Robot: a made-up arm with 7 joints.
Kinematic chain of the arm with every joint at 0, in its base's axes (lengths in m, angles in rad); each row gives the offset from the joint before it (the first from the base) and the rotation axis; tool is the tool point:
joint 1: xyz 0 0.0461 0 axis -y
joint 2: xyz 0 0.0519 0 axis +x
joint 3: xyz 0 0 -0.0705 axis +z
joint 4: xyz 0 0 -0.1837 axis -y
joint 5: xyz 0 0 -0.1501 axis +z
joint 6: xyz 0 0 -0.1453 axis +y
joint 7: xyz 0 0 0 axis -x
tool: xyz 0 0 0
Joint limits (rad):
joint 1: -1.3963..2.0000
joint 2: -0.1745..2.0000
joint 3: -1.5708..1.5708
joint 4: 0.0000..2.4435
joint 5: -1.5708..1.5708
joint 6: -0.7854..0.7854
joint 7: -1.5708..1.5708
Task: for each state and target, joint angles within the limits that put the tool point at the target. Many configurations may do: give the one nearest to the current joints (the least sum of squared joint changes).
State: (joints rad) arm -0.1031 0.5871 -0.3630 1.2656 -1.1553 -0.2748 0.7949
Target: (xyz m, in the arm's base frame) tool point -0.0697 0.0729 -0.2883
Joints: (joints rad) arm -0.8619 0.9007 -0.8665 2.0057 -1.1553 -0.2748 0.7949
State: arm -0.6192 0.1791 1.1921 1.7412 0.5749 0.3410 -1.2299
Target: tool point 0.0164 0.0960 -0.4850
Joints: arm -0.4709 -0.1745 0.2969 0.9803 0.5749 0.3410 -1.2299
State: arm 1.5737 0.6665 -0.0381 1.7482 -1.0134 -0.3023 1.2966
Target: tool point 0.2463 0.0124 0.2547
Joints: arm 1.5581 0.2323 -0.4953 1.6978 -1.0134 -0.3023 1.2966
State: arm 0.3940 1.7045 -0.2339 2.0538 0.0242 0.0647 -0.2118
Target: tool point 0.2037 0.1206 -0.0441
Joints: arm 0.2800 1.3691 -0.4653 2.3727 0.0242 0.0647 -0.2118
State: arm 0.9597 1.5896 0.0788 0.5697 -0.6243 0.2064 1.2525
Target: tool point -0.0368 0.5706 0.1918
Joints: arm 1.3201 1.5399 0.5055 0.7527 -0.6243 0.2064 1.2525
